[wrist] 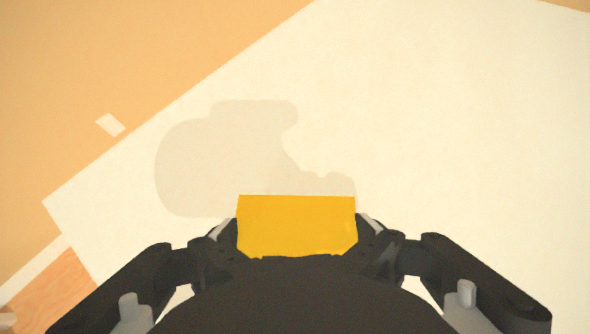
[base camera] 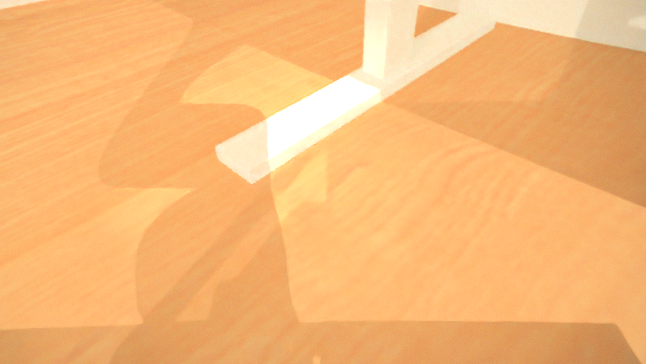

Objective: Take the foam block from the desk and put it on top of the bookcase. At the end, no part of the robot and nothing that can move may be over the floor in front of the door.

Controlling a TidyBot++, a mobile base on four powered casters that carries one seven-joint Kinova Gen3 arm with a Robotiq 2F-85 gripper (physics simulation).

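In the base camera view my gripper is out of frame, and a yellow foam block is out of frame in the base camera view too. My gripper does show in the wrist view (296,227), and the yellow foam block shows in the wrist view (268,225).
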